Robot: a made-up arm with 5 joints. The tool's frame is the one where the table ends. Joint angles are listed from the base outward.
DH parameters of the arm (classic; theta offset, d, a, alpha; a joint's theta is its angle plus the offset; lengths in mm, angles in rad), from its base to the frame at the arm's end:
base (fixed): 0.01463 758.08 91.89 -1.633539
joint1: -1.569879 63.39 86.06 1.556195
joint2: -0.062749 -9.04 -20 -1.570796
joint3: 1.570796 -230 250 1.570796
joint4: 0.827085 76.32 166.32 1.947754
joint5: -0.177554 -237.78 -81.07 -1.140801
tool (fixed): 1.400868 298.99 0 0
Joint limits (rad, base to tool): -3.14..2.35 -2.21..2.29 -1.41..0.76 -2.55..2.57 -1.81..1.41
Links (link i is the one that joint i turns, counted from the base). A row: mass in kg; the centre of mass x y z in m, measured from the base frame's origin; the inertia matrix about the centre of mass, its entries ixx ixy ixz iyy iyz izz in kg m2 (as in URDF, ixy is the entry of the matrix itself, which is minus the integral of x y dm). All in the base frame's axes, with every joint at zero. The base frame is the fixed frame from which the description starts. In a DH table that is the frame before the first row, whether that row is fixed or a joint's. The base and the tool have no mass.
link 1: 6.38; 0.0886 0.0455 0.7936; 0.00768 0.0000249 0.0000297 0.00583 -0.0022 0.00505
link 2: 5.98; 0.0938 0.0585 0.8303; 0.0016 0 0 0.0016 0 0.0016
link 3: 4.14; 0.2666 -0.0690 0.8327; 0.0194 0.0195 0 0.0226 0 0.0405
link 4: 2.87; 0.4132 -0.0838 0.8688; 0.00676 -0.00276 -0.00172 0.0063 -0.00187 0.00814
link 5: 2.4; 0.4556 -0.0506 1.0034; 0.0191 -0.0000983 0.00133 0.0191 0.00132 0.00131
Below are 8 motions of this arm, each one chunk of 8 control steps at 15 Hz.
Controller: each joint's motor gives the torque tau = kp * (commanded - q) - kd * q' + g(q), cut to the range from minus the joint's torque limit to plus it. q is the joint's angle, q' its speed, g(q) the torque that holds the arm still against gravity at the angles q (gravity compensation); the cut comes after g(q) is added. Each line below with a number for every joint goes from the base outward.
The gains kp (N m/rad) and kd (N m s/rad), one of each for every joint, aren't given. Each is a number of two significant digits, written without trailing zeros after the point. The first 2 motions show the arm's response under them.
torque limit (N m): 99 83 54 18 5.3
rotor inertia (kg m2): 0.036 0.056 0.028 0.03 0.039
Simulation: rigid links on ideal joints. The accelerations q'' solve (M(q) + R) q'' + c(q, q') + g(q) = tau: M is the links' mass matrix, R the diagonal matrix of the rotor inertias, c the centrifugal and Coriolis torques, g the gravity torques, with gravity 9.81 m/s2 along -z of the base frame. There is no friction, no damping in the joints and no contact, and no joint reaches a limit. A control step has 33 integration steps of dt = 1/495 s. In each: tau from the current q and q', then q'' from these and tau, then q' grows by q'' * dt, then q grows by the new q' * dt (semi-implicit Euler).
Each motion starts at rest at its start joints. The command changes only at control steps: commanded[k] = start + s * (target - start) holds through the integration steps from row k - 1 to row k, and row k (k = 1, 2, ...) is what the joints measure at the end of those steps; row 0 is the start. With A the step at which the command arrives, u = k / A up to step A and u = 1 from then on. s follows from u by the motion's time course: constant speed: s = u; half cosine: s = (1 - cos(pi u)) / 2; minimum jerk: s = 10 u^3 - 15 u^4 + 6 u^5; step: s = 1 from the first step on.
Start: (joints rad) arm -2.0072 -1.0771 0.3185 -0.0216 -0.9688
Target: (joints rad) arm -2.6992 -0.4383 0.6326 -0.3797 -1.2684
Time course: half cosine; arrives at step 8
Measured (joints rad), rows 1 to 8:
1: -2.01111 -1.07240 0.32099 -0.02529 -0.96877
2: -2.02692 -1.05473 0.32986 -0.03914 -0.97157
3: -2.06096 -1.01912 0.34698 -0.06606 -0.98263
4: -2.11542 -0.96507 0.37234 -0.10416 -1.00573
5: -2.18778 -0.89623 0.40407 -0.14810 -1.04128
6: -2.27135 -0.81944 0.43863 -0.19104 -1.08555
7: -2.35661 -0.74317 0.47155 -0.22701 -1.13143
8: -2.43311 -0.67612 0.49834 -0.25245 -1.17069
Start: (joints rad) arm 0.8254 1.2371 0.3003 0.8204 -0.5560
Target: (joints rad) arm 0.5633 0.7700 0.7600 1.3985 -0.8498
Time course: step
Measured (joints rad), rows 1 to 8:
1: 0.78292 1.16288 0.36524 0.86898 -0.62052
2: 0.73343 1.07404 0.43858 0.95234 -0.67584
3: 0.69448 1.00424 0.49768 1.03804 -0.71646
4: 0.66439 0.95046 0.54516 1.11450 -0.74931
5: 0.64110 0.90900 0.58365 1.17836 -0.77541
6: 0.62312 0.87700 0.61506 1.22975 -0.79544
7: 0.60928 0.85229 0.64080 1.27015 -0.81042
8: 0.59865 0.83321 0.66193 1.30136 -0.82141
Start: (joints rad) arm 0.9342 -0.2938 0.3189 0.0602 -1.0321
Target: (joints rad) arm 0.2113 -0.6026 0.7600 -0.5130 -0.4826
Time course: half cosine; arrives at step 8
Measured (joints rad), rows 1 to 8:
1: 0.92911 -0.29612 0.32228 0.05681 -1.02957
2: 0.90991 -0.30494 0.33433 0.04360 -1.01812
3: 0.87099 -0.32268 0.35743 0.01578 -0.99120
4: 0.81135 -0.34940 0.39136 -0.02856 -0.94568
5: 0.73464 -0.38312 0.43367 -0.08772 -0.88312
6: 0.64821 -0.42046 0.48020 -0.15612 -0.80965
7: 0.56175 -0.45733 0.52587 -0.22476 -0.73473
8: 0.48553 -0.48960 0.56541 -0.28305 -0.66898

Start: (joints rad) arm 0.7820 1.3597 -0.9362 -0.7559 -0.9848
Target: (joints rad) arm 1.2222 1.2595 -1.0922 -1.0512 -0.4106
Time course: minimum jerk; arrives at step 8
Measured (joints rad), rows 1 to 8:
1: 0.78308 1.35943 -0.93684 -0.75635 -0.98330
2: 0.79017 1.35775 -0.94070 -0.75951 -0.97306
3: 0.80937 1.35353 -0.94993 -0.76890 -0.94412
4: 0.84399 1.34631 -0.96475 -0.78716 -0.89128
5: 0.89246 1.33645 -0.98335 -0.81450 -0.81777
6: 0.94870 1.32477 -1.00251 -0.84840 -0.73444
7: 1.00447 1.31230 -1.01890 -0.88442 -0.65541
8: 1.05315 1.30010 -1.03084 -0.91800 -0.59155

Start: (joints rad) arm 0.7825 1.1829 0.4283 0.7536 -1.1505
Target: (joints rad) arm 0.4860 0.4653 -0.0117 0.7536 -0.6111
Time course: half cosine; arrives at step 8
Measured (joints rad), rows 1 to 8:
1: 0.78068 1.17747 0.42558 0.75219 -1.14912
2: 0.77360 1.15707 0.41545 0.74792 -1.14058
3: 0.75891 1.11599 0.39510 0.74119 -1.11755
4: 0.73615 1.05366 0.36396 0.73291 -1.07639
5: 0.70658 0.97438 0.32368 0.72420 -1.01802
6: 0.67266 0.88632 0.27771 0.71651 -0.94725
7: 0.63758 0.79986 0.23079 0.71179 -0.87174
8: 0.60498 0.72568 0.18815 0.71226 -0.80067

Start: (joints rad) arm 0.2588 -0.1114 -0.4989 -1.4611 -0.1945
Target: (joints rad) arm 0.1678 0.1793 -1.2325 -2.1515 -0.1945
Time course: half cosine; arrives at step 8
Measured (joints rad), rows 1 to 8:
1: 0.26020 -0.11069 -0.50233 -1.46371 -0.19541
2: 0.26392 -0.10730 -0.51587 -1.47555 -0.19864
3: 0.26824 -0.09863 -0.54482 -1.50335 -0.20448
4: 0.27053 -0.08239 -0.59159 -1.55014 -0.21206
5: 0.26832 -0.05737 -0.65505 -1.61409 -0.21992
6: 0.26001 -0.02406 -0.73054 -1.68894 -0.22611
7: 0.24536 0.01510 -0.81057 -1.76560 -0.22850
8: 0.22563 0.05565 -0.88596 -1.83453 -0.22546

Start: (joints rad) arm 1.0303 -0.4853 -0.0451 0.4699 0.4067
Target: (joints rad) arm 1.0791 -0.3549 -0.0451 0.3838 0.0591
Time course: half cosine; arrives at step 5
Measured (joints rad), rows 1 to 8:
1: 1.03139 -0.48324 -0.04508 0.46932 0.40247
2: 1.03509 -0.47561 -0.04498 0.46638 0.38454
3: 1.04136 -0.46122 -0.04486 0.45944 0.34697
4: 1.04878 -0.44215 -0.04482 0.44879 0.29366
5: 1.05527 -0.42299 -0.04490 0.43665 0.23705
6: 1.06009 -0.40697 -0.04505 0.42563 0.18881
7: 1.06379 -0.39441 -0.04522 0.41679 0.15220
8: 1.06675 -0.38480 -0.04534 0.40987 0.12547

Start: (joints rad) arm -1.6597 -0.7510 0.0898 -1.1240 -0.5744
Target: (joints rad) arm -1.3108 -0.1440 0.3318 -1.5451 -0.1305
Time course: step
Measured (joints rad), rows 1 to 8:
1: -1.60276 -0.62569 0.13572 -1.13527 -0.49726
2: -1.54192 -0.51773 0.16938 -1.19580 -0.40948
3: -1.49007 -0.43559 0.19754 -1.26931 -0.33882
4: -1.44802 -0.37307 0.22164 -1.33417 -0.28618
5: -1.41512 -0.32481 0.24191 -1.38509 -0.24737
6: -1.38993 -0.28699 0.25864 -1.42341 -0.21851
7: -1.37087 -0.25705 0.27225 -1.45198 -0.19681
8: -1.35654 -0.23321 0.28324 -1.47340 -0.18040

